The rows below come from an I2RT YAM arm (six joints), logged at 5 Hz.
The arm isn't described. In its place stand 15 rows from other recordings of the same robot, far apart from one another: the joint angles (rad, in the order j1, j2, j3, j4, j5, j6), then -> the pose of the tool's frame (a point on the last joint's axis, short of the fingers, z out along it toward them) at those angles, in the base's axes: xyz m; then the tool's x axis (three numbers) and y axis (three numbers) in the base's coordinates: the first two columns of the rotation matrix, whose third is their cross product.
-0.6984 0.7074 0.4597 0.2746 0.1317 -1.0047 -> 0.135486 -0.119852 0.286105 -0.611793 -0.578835 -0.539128 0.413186 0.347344 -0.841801
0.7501 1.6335 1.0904 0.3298 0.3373 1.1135 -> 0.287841 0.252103 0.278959 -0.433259 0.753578 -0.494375 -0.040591 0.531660 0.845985
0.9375 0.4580 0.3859 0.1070 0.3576 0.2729 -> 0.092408 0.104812 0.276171 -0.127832 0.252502 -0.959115 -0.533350 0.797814 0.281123
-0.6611 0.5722 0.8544 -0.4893 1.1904 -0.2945 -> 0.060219 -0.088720 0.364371 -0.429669 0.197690 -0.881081 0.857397 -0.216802 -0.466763
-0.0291 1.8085 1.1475 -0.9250 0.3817 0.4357 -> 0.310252 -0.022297 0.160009 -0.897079 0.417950 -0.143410 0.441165 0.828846 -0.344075
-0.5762 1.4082 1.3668 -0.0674 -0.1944 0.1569 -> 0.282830 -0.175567 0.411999 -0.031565 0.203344 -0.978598 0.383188 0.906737 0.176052
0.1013 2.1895 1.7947 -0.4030 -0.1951 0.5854 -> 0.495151 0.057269 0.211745 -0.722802 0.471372 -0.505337 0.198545 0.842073 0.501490
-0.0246 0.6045 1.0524 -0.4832 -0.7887 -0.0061 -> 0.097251 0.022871 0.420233 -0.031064 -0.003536 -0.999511 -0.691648 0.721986 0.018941
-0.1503 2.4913 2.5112 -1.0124 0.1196 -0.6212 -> 0.526992 -0.084105 0.246630 -0.797331 -0.463693 -0.386332 -0.308552 0.863305 -0.399374
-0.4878 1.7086 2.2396 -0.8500 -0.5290 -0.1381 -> 0.305756 -0.141885 0.517957 -0.271827 0.009686 -0.962297 -0.056657 0.998054 0.026050
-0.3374 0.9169 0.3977 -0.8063 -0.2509 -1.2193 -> 0.123938 -0.034112 0.148334 -0.562815 -0.766360 -0.309730 -0.768585 0.623081 -0.145073
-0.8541 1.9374 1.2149 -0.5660 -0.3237 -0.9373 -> 0.250348 -0.270108 0.139473 -0.902679 -0.127117 -0.411110 -0.119783 0.991839 -0.043673
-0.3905 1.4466 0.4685 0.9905 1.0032 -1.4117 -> 0.235520 -0.129410 0.206927 -0.970052 -0.174719 -0.168737 0.167260 0.023254 -0.985639
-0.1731 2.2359 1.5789 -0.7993 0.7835 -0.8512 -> 0.414226 -0.097933 0.120537 -0.796483 -0.401622 0.452012 -0.603212 0.579480 -0.548031
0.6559 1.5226 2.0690 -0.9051 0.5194 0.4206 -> 0.235576 0.158992 0.518936 -0.319748 0.201203 -0.925893 -0.033474 0.974185 0.223257
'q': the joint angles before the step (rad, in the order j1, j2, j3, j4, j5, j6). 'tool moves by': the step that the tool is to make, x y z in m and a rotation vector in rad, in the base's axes. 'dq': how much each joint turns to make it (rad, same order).
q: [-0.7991 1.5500 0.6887 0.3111 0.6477 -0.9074]
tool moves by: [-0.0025 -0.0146 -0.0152 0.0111 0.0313 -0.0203]
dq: [-0.0385 0.0788 0.0106 0.0557 -0.0074 -0.0282]
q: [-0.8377 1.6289 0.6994 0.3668 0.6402 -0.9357]
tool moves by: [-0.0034 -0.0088 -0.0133 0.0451 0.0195 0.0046]
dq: [-0.0295 0.0522 0.0099 0.0000 -0.0367 -0.0077]
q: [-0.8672 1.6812 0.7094 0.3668 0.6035 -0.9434]
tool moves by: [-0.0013 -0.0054 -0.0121 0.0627 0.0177 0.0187]
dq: [-0.0179 0.0433 0.0157 -0.0317 -0.0452 -0.0004]
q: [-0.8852 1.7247 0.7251 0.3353 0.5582 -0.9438]
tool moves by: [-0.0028 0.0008 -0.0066 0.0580 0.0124 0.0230]
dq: [-0.0091 0.0083 0.0001 -0.0448 -0.0419 0.0003]
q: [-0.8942 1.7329 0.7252 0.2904 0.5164 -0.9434]
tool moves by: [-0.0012 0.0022 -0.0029 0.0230 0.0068 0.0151]
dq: [-0.0003 -0.0007 -0.0069 -0.0140 -0.0176 -0.0040]
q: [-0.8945 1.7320 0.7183 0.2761 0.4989 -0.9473]
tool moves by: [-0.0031 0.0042 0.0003 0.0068 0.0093 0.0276]
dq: [-0.0013 -0.0198 -0.0215 0.0021 -0.0193 -0.0245]
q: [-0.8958 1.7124 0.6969 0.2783 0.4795 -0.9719]
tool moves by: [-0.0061 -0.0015 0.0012 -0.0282 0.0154 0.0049]
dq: [-0.0180 -0.0106 -0.0204 0.0419 0.0023 -0.0420]
